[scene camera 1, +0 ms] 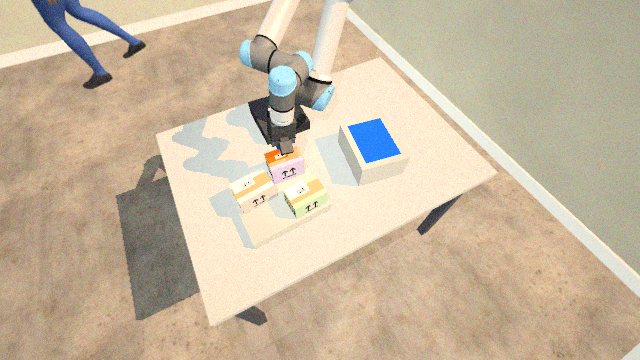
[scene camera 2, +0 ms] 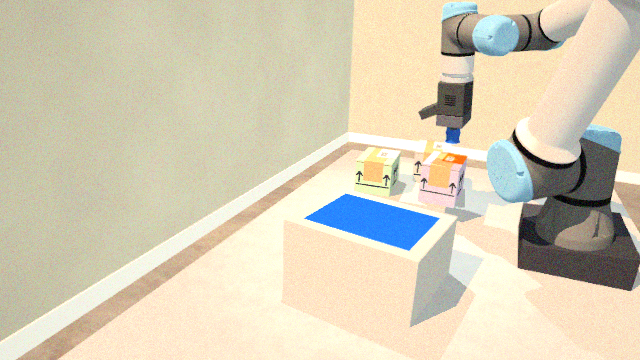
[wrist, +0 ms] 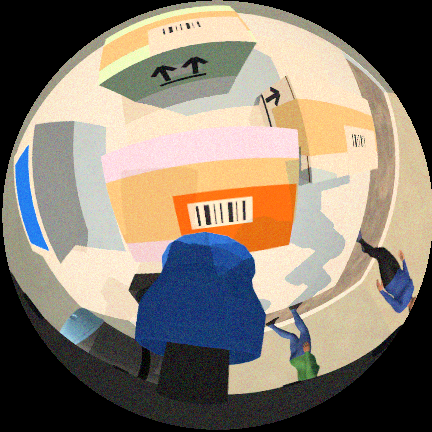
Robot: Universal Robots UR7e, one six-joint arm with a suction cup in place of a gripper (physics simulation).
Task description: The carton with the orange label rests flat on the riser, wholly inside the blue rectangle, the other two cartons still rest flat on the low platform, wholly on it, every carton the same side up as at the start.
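Frame: origin at the arm's base, x ahead, y left, z up, level; metres.
Seen in the pictures: hand, tool point: (scene camera 2: 452, 141) (wrist: 207, 273); arm's base, link origin: (scene camera 2: 573, 232).
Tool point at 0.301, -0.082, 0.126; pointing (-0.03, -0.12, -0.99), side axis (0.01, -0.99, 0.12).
Pixels of each thing's top centre, then the offset from my tool point to it, as dx, dy, dz. Level surfaces: height alone.
- carton with the orange label, top centre: (wrist: 202, 202) (scene camera 2: 445, 159) (scene camera 1: 283, 156) +0.010, +0.002, -0.047
- low platform, top centre: (wrist: 250, 88) (scene camera 2: 406, 180) (scene camera 1: 280, 198) +0.125, -0.054, -0.143
- cream carton, top centre: (wrist: 351, 128) (scene camera 2: 434, 147) (scene camera 1: 251, 185) +0.085, -0.140, -0.060
- green carton, top centre: (wrist: 166, 26) (scene camera 2: 379, 155) (scene camera 1: 305, 191) +0.173, +0.035, -0.059
- blue rectangle, top centre: (scene camera 2: 373, 218) (wrist: 24, 202) (scene camera 1: 373, 139) +0.027, +0.370, -0.071
- tall riser, top centre: (scene camera 2: 373, 218) (wrist: 24, 202) (scene camera 1: 373, 139) +0.027, +0.370, -0.071
- table, surface height: dz -0.191
The carton with the orange label (scene camera 1: 289, 170) (scene camera 2: 437, 192) (wrist: 200, 145), pink-sided, stands upright at the back of the low platform (scene camera 1: 272, 231). The cream carton (scene camera 1: 257, 197) (wrist: 320, 122) and the green carton (scene camera 1: 308, 202) (scene camera 2: 372, 188) (wrist: 200, 82) stand flat on the platform, arrows up. In scene camera 2 the cream one is partly hidden behind the pink one. My blue suction cup (scene camera 2: 452, 142) (wrist: 207, 240) is off and holds nothing; it hangs a little above the orange-label carton, with a gap. The blue rectangle (scene camera 1: 374, 140) (scene camera 2: 372, 220) (wrist: 30, 200) on the riser bears no carton.
The tall riser (scene camera 1: 382, 172) (scene camera 2: 350, 275) (wrist: 57, 175) stands on the table (scene camera 1: 440, 165), to the right of the cartons in scene camera 1. The arm's dark base (scene camera 2: 575, 262) stands behind them. A person (scene camera 1: 75, 42) is on the floor beyond the table; two people show in the wrist view.
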